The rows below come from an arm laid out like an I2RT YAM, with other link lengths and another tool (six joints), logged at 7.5 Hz.
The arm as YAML. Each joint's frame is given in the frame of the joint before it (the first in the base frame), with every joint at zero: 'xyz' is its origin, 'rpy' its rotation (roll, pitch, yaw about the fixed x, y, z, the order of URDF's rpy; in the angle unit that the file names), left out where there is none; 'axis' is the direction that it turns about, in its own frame. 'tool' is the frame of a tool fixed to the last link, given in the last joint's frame.
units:
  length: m
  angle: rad
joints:
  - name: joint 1
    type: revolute
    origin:
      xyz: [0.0, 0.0, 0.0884]
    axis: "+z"
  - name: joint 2
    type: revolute
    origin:
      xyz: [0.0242, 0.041, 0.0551]
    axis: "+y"
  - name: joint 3
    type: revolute
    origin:
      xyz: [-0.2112, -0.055, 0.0]
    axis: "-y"
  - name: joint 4
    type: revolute
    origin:
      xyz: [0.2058, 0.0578, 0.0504]
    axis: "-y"
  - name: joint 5
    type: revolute
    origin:
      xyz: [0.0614, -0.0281, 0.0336]
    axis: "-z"
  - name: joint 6
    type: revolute
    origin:
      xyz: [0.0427, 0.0, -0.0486]
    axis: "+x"
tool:
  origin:
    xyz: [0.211, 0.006, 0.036]
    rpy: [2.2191, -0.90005, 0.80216]
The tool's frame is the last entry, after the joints.
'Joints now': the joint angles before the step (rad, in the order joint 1, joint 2, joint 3, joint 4, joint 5, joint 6). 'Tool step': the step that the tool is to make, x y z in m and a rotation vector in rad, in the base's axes. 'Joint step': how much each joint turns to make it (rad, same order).
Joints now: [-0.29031, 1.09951, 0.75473, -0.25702, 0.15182, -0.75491]
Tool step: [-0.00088, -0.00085, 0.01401, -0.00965, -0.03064, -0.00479]
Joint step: [0.00039, -0.03599, 0.00662, -0.01087, 0.00458, 0.00249]
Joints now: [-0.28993, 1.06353, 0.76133, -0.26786, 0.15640, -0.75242]
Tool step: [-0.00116, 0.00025, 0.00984, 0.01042, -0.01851, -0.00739]
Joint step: [-0.00117, -0.02049, 0.01849, -0.02677, -0.00292, 0.01644]
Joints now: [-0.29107, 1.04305, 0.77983, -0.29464, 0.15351, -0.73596]
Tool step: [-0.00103, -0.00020, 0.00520, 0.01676, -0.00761, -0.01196]
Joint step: [0.00079, -0.00596, 0.02005, -0.02697, 0.00115, 0.02249]
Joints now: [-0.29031, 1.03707, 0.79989, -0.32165, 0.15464, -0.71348]
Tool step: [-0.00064, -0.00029, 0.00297, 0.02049, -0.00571, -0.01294]
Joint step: [0.00021, -0.00053, 0.01623, -0.02105, -0.00018, 0.02531]
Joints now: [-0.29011, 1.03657, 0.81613, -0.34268, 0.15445, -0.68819]
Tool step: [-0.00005, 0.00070, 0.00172, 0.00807, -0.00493, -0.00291]
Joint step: [0.00154, -0.00260, 0.00456, -0.00631, -0.00111, 0.01023]
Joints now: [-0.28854, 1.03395, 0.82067, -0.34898, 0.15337, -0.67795]
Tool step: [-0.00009, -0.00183, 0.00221, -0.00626, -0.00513, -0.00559]
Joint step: [0.00012, -0.00304, 0.00001, 0.00378, 0.00725, -0.00084]
